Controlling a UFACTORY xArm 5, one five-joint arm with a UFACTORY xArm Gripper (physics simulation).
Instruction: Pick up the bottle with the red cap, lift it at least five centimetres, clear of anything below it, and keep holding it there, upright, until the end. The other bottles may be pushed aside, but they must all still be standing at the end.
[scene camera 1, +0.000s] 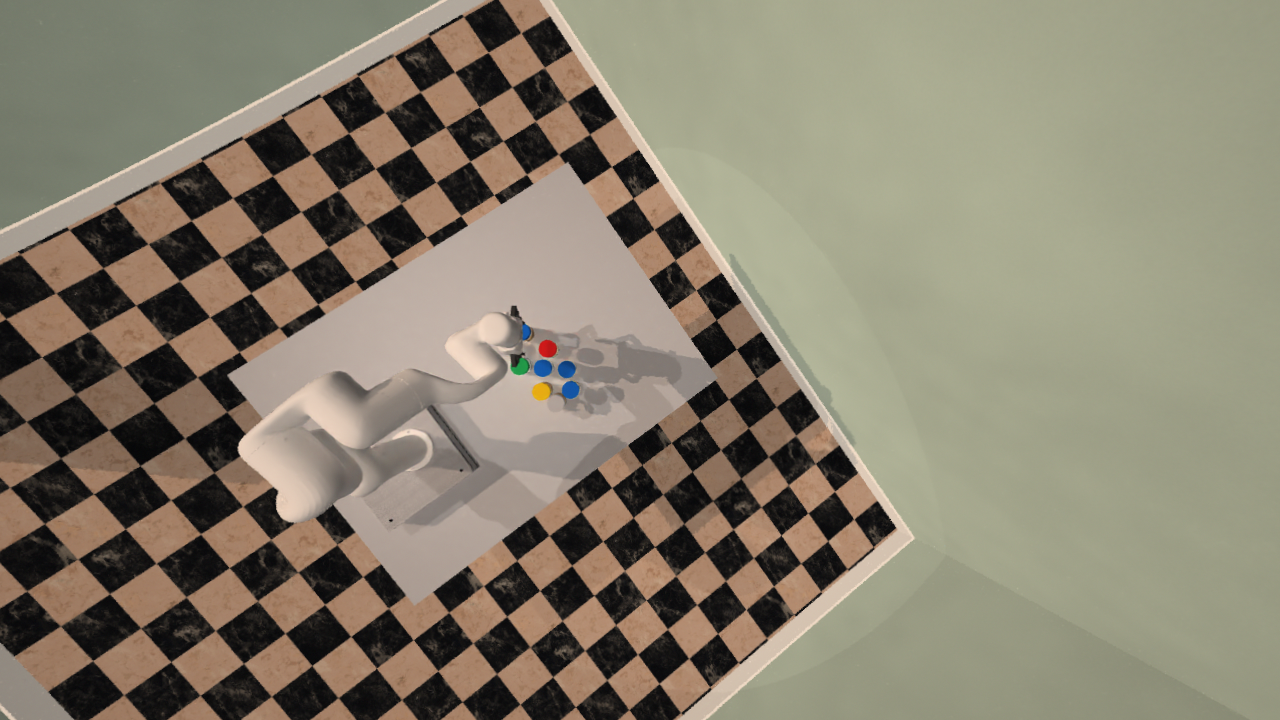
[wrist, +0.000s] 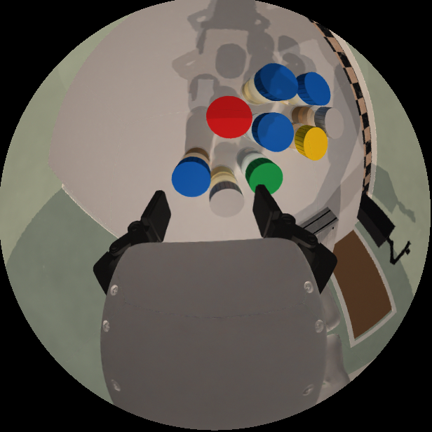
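Seen in the pictures: arm's base, origin of its link: (scene camera 1: 412, 449).
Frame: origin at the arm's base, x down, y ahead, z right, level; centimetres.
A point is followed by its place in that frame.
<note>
The bottle with the red cap (scene camera 1: 547, 348) {x -3.7, y 51.1, z -1.1 cm} (wrist: 229, 117) stands upright in the cluster, ahead of my gripper. My gripper (scene camera 1: 516, 335) {x -9.7, y 46.6, z -7.6 cm} (wrist: 210, 199) is open, with nothing between its fingers. In the wrist view a grey-capped bottle (wrist: 226, 199) and a blue-capped bottle (wrist: 191, 176) stand between the gripper and the red cap. A green-capped bottle (scene camera 1: 519, 366) {x -3.7, y 41.0, z -1.5 cm} (wrist: 265, 176) stands just beyond the right fingertip. A blue-capped bottle (scene camera 1: 542, 368) {x -3.8, y 46.2, z 3.1 cm} (wrist: 272, 132) stands close beside the red one. The red-capped bottle's body is hidden under its cap.
Two more blue-capped bottles (scene camera 1: 566, 368) {x -3.7, y 52.1, z 7.4 cm} (wrist: 276, 81) (scene camera 1: 570, 390) {x -3.7, y 49.1, z 13.7 cm} (wrist: 314, 88), a yellow-capped bottle (scene camera 1: 541, 391) {x -3.7, y 41.7, z 8.7 cm} (wrist: 311, 143) and another grey-capped bottle (scene camera 1: 555, 402) {x -3.8, y 43.1, z 14.0 cm} (wrist: 330, 122) stand to the right in the wrist view. All stand on the pale table (scene camera 1: 465, 259) {x 6.8, y 46.4, z -41.1 cm} (wrist: 125, 100).
</note>
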